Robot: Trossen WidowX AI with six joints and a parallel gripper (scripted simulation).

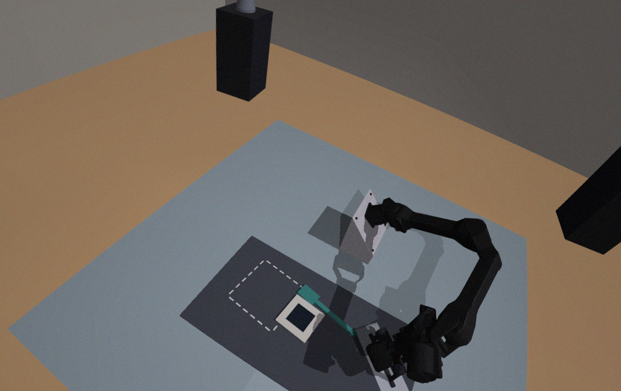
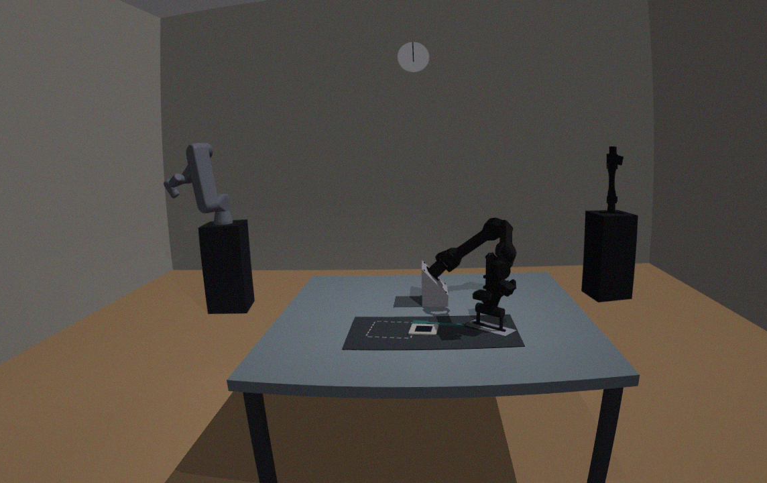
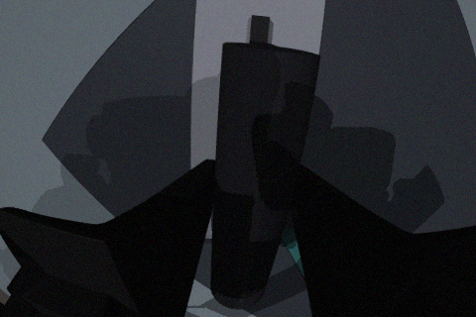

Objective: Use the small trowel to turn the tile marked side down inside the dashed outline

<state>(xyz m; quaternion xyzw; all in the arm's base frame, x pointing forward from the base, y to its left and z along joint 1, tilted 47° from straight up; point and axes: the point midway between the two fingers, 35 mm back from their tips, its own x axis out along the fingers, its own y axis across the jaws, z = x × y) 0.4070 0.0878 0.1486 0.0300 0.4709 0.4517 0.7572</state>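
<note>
Now: gripper tip 220 mm to the left of the dark mat, 80 mm above it and 10 mm past it. The rest, counted from my gripper tip: square tile (260 mm to the right, 60 mm below, 30 mm behind); teal trowel (210 mm to the right, 90 mm behind, 60 mm below).
</note>
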